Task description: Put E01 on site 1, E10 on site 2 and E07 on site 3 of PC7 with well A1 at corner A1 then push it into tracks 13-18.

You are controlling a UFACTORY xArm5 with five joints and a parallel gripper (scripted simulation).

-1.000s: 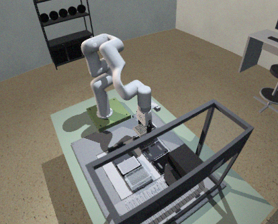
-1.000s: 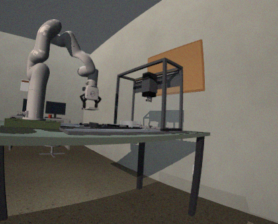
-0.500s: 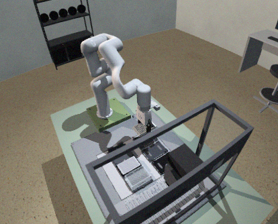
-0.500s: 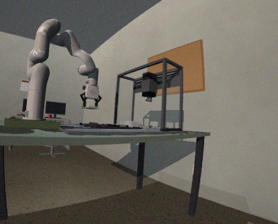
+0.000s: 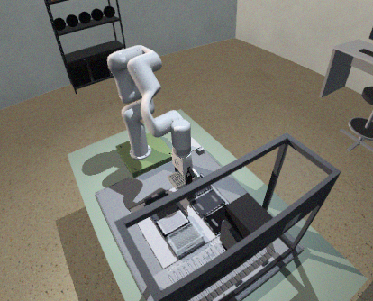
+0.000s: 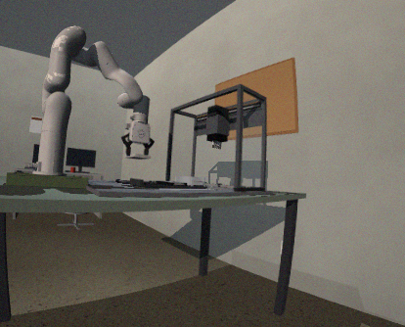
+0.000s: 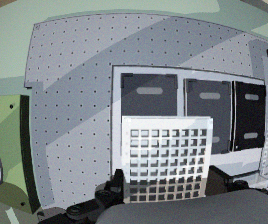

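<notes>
My hand is 15 cm to the left of the plate carrier PC7, 13 cm above it and 8 cm short of it. Also, from my hand: deep-well block E07: 15 cm to the right, 12 cm below, 9 cm ahead; 96-well plate E01: 1 cm below; nest S2: 14 cm below, 12 cm ahead, 4 cm to the left.
</notes>
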